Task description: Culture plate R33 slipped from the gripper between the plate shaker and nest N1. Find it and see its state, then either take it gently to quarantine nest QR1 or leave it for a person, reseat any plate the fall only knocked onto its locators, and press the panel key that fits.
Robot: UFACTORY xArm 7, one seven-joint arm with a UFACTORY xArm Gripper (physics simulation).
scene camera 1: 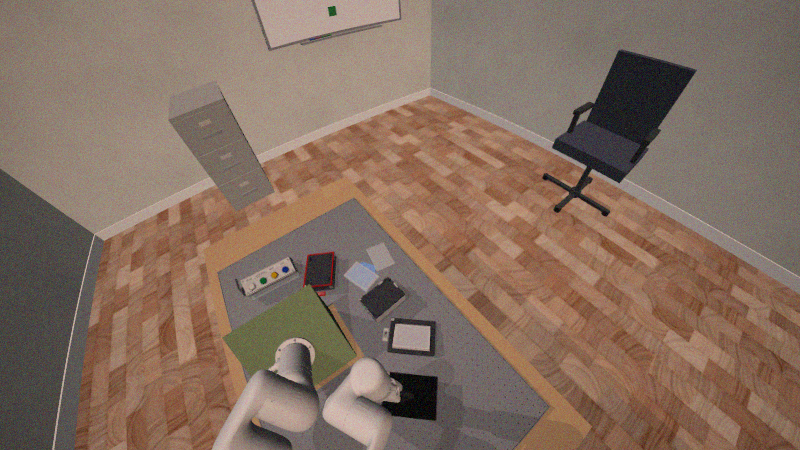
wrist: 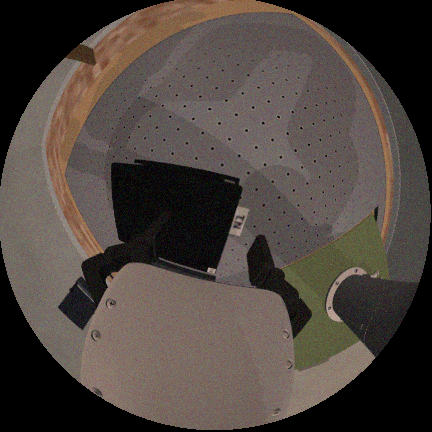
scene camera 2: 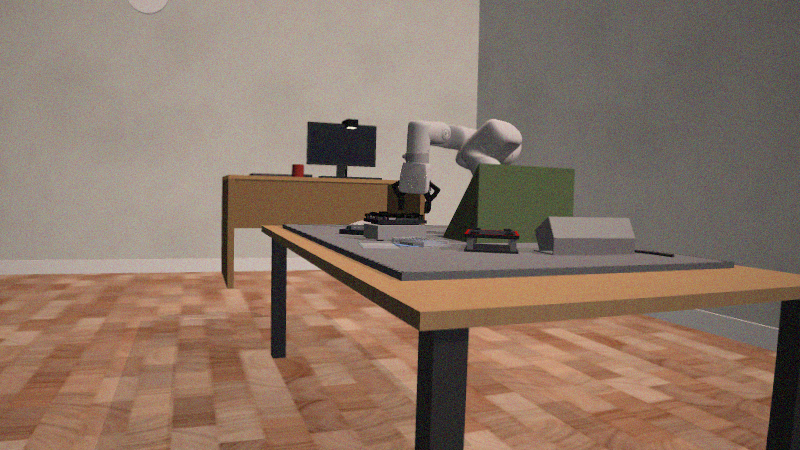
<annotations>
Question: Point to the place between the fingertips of my gripper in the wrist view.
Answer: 212,234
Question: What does my gripper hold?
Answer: Nothing.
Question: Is my gripper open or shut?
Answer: Open.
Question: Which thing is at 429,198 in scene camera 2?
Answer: My gripper.
</annotations>
